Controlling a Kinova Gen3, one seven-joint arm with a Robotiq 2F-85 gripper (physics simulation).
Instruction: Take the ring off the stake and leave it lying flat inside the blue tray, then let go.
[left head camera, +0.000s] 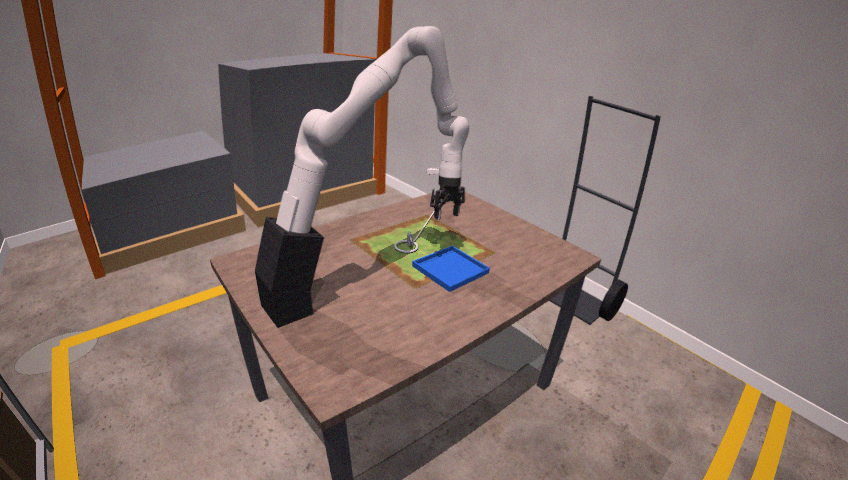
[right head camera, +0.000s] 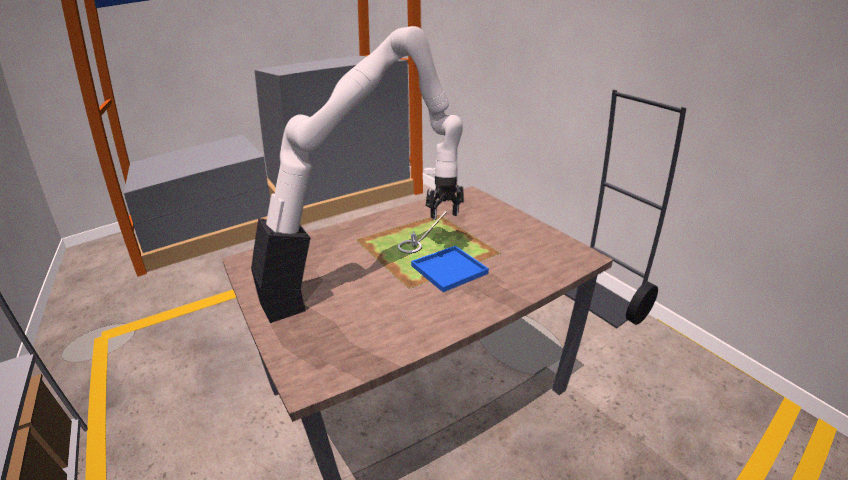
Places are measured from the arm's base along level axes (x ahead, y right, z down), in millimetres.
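Pixels of known places: gripper, fingertip midpoint: (left head camera: 446, 217) (right head camera: 444, 217); arm's base at its link origin: (left head camera: 294, 226) (right head camera: 283, 227).
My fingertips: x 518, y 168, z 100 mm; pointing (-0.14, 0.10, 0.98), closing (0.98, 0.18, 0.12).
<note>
For each thing: its top centre in the pictures, then the offset to it from my fingertips. Level surfaces: height alone.
- pale grey ring at its top centre: (left head camera: 406, 245) (right head camera: 409, 245) dx -25, dy -151, dz +157 mm
- short grey stake at its top centre: (left head camera: 410, 233) (right head camera: 413, 233) dx -3, dy -150, dz +117 mm
- blue tray at its top centre: (right head camera: 449, 264) (left head camera: 451, 264) dx -41, dy +62, dz +146 mm
- brown mat at its surface level: dz +166 mm
- wooden table at its surface level: dz +167 mm
A pale grey ring (left head camera: 406, 252) (right head camera: 409, 252) lies low around the short grey stake (left head camera: 410, 239) (right head camera: 414, 238). A thin pale rod (left head camera: 424, 226) (right head camera: 432, 226) slants up from beside the ring and stake towards the gripper; its attachment is too small to tell. The blue tray (left head camera: 451, 270) (right head camera: 450, 270) lies flat, with no ring in it. My gripper (left head camera: 446, 214) (right head camera: 444, 214) is open and empty, pointing down, above and to the right of the ring. The rod's top end appears at the left finger in the left view and between the fingertips in the right view.
A green and brown mat (left head camera: 377, 243) (right head camera: 380, 245) lies under the stake and partly under the tray, on the wooden table (left head camera: 380, 333) (right head camera: 380, 321). The black arm base (left head camera: 285, 273) (right head camera: 279, 267) stands at the table's left side. A hand truck (left head camera: 645, 163) (right head camera: 672, 160) stands beyond the right edge.
</note>
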